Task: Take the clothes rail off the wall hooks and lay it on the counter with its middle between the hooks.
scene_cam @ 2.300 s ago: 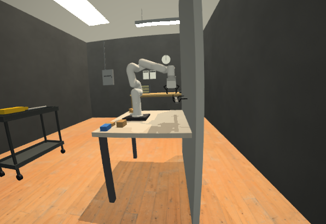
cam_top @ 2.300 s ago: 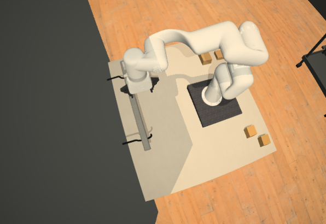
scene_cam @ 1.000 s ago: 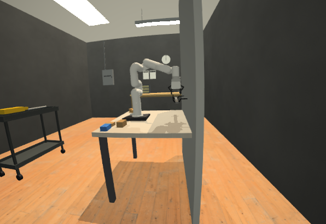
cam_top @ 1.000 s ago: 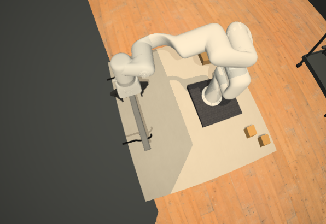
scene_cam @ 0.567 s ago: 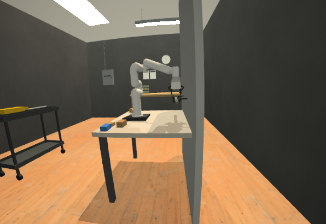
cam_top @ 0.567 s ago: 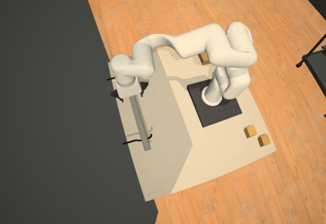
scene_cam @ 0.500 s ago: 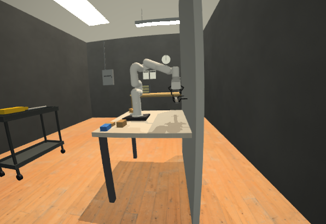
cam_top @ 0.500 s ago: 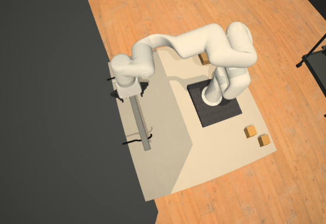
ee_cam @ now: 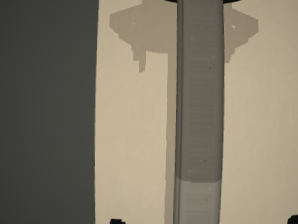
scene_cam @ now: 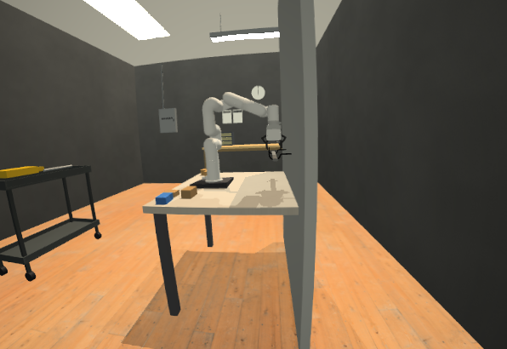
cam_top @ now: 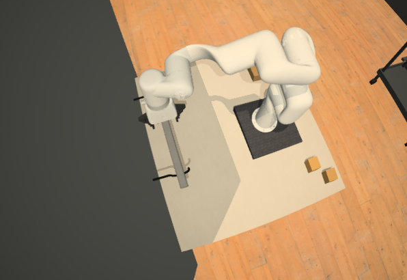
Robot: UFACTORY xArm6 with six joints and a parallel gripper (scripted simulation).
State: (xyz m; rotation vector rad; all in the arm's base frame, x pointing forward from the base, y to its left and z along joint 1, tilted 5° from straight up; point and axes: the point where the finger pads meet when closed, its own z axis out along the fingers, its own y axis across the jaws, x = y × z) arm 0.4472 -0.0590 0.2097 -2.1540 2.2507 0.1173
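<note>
My hand is 5 cm above the clothes rail. From my hand the other things lie so: wall panel (13 cm ahead, 2 cm to the left, 17 cm above); then blue block (63 cm behind, 32 cm to the right, 24 cm below).
</note>
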